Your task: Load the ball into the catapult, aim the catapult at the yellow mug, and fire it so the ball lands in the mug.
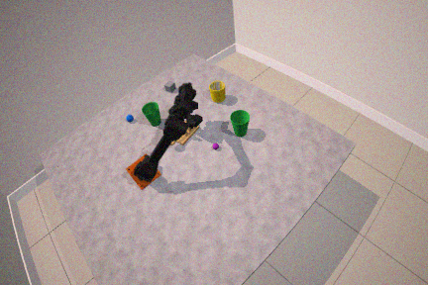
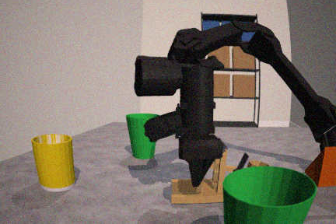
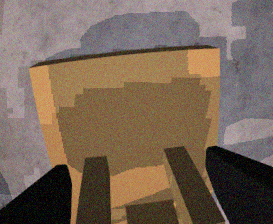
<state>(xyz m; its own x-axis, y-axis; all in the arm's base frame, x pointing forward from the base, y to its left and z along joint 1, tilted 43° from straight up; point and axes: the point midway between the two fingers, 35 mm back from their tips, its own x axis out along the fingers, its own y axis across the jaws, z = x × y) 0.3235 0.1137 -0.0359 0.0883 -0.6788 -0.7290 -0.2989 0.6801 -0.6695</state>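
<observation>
The catapult upright frame is 5 cm above my gripper tip, 4 cm behind it and 1 cm to the right of it. Round my gripper tip: wooden catapult 7 cm behind, 2 cm above, 1 cm to the right; purple ball 19 cm to the right, 4 cm ahead, 2 cm below; yellow mug 27 cm ahead, 9 cm to the left.
</observation>
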